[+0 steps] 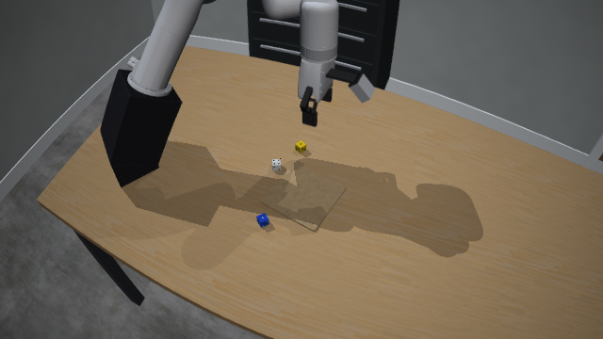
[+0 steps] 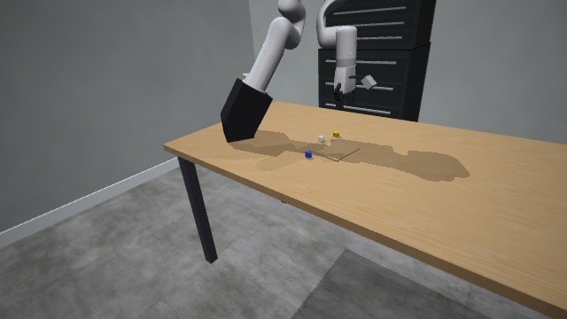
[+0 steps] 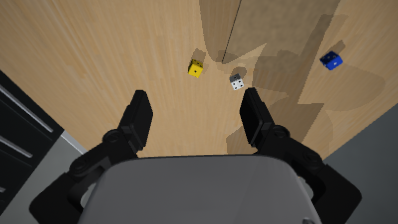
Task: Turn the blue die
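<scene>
Right now my hand is 20 mm past the blue die, 230 mm to the left of it and 140 mm above it. Round my hand: white die (60 mm behind, 80 mm to the right, 140 mm below); then yellow die (40 mm behind, 140 mm below); then mat (30 mm ahead, 130 mm to the right, 140 mm below).
</scene>
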